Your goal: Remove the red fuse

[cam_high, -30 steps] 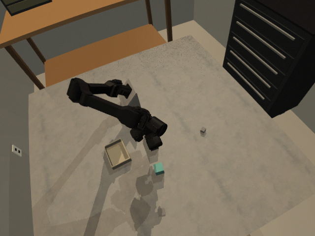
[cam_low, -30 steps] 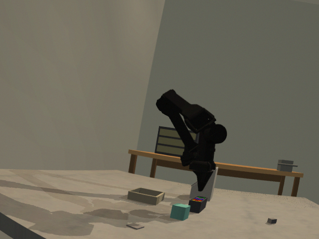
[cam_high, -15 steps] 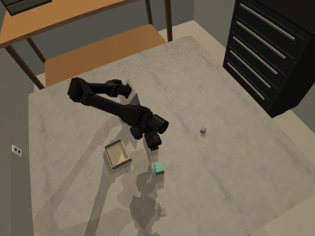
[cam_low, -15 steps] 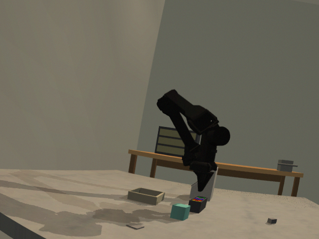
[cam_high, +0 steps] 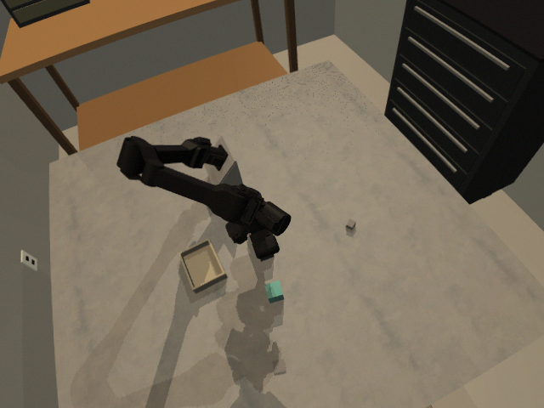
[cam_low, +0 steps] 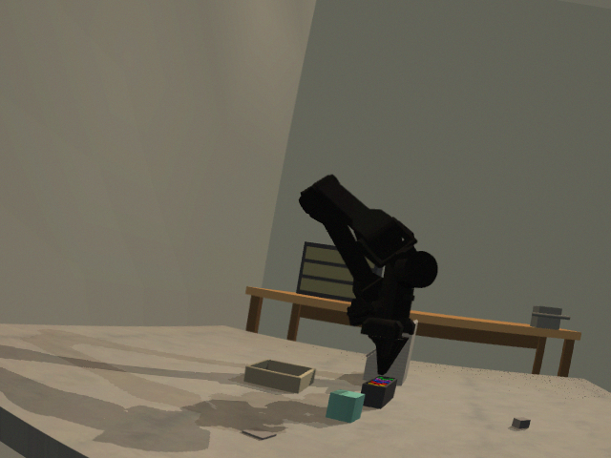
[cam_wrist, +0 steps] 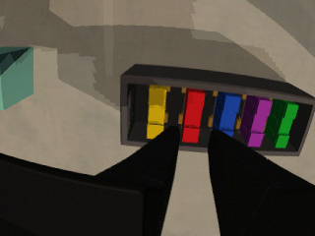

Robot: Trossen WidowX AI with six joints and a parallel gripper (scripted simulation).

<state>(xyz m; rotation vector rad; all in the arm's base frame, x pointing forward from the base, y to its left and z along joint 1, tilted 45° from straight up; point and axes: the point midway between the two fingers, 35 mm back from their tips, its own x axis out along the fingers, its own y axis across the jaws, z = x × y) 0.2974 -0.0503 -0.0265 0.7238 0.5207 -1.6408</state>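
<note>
Right now the red fuse is 3 cm below my gripper tip. From my gripper tip the other things lie so: blue fuse 3 cm below, 2 cm behind; purple fuse 4 cm behind, 3 cm below; green fuse 6 cm behind, 3 cm below, 1 cm to the left.
</note>
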